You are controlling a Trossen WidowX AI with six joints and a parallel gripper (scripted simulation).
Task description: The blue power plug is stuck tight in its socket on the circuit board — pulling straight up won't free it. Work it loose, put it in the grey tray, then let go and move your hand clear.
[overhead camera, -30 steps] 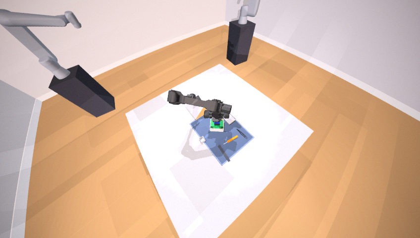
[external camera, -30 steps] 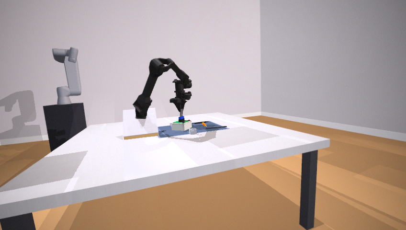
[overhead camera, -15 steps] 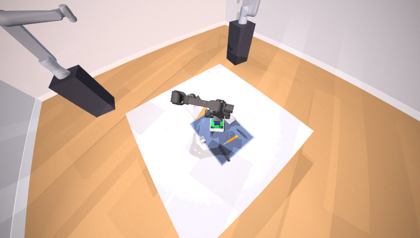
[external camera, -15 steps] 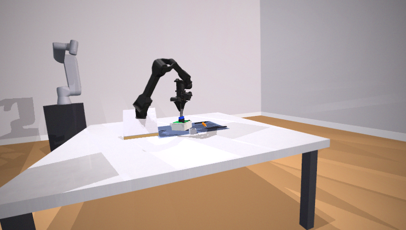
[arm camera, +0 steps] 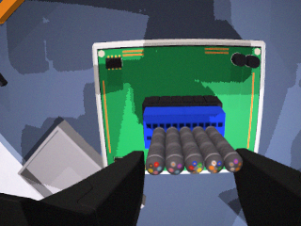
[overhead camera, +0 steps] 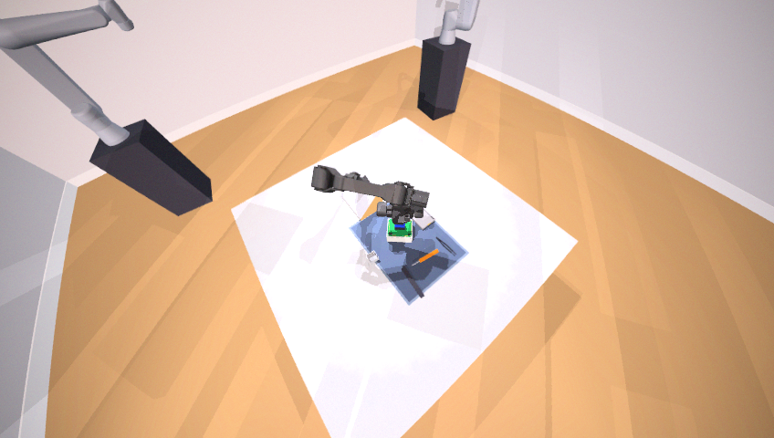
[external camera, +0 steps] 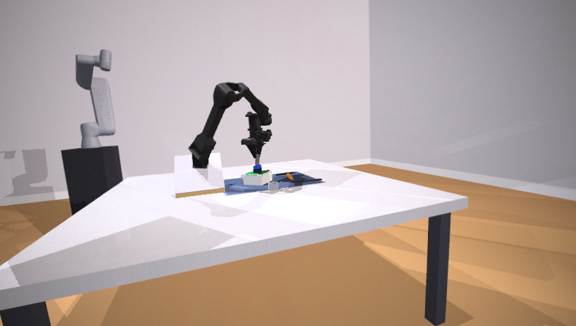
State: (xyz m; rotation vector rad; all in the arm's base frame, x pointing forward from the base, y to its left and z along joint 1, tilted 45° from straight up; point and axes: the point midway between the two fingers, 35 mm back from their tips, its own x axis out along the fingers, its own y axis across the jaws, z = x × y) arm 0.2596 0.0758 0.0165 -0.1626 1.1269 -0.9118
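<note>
Right now my gripper tip is 4 cm above the blue power plug. From my gripper tip the other things lie so: blue mat (5 cm ahead, 1 cm to the left, 13 cm below); then dark bar (23 cm ahead, 7 cm to the right, 12 cm below).
</note>
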